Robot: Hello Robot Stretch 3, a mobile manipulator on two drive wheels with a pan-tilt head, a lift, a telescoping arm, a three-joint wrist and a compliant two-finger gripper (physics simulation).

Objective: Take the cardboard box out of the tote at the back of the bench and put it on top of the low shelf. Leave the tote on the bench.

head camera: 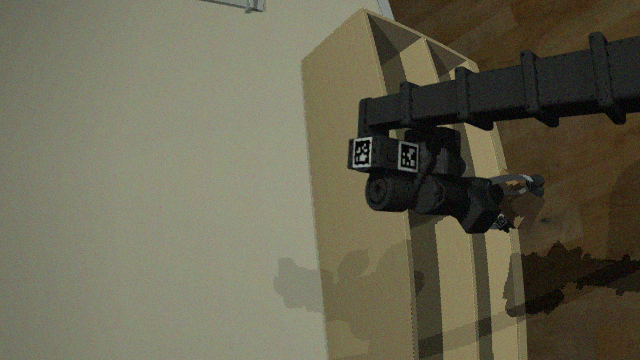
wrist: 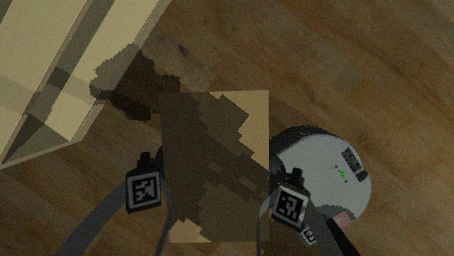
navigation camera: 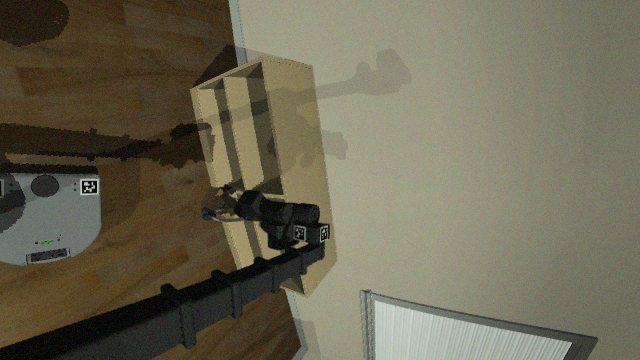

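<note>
My gripper is shut on the brown cardboard box, with one finger at each side of it in the wrist view. The low shelf is pale wood with open compartments and stands against the wall. In the head and navigation views the box is at the open front side of the shelf, away from its top. In the wrist view it is over the wooden floor, beside the front edge. The tote and bench do not show.
My arm reaches across one part of the shelf. My white base stands on the floor in front of it. A grey-framed white panel is at the wall.
</note>
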